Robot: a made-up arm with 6 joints. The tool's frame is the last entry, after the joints.
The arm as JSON. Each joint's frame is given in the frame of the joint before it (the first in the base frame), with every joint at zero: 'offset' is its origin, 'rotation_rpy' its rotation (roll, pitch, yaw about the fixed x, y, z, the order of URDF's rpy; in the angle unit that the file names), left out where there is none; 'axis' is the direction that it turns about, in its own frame. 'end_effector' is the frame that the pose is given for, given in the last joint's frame.
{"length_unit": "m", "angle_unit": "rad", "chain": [
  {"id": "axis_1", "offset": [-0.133, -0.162, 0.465], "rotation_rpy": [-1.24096, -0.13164, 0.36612], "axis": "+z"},
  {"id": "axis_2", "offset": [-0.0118, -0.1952, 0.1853], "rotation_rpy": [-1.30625, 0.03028, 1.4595], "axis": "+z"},
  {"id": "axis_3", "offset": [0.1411, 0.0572, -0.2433], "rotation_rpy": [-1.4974, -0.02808, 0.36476], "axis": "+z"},
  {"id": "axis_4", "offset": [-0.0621, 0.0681, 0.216], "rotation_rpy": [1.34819, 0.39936, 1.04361], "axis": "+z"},
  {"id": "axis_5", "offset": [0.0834, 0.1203, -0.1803], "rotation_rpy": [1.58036, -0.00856, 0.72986], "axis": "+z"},
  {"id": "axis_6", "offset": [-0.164, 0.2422, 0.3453], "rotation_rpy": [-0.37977, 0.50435, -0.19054], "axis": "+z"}
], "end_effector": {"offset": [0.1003, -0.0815, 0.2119], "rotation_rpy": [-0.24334, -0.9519, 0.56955]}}
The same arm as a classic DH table. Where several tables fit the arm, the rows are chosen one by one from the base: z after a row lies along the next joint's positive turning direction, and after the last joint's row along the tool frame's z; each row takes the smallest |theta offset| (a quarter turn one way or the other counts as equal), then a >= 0, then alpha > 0; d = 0 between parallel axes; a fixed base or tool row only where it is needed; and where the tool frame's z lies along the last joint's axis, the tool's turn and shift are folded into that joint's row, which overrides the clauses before.
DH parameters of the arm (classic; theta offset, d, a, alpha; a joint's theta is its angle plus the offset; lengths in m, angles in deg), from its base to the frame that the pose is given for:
base (fixed): 23.55 0.4973 -0.1866 -71.27
axis_1: 75.19 0.0877 -0.1952 -74.85
axis_2: 22.82 -0.2555 0.1522 -85.80
axis_3: 63.21 0.2365 0.0352 78.26
axis_4: 18.42 -0.2676 0.1424 90.55
axis_5: -60.87 0.3502 -0.2912 -35.60
axis_6: -18.20 0.2148 0.1056 55.73
tool (fixed): 99.74 -0.0902 0.0000 0.00

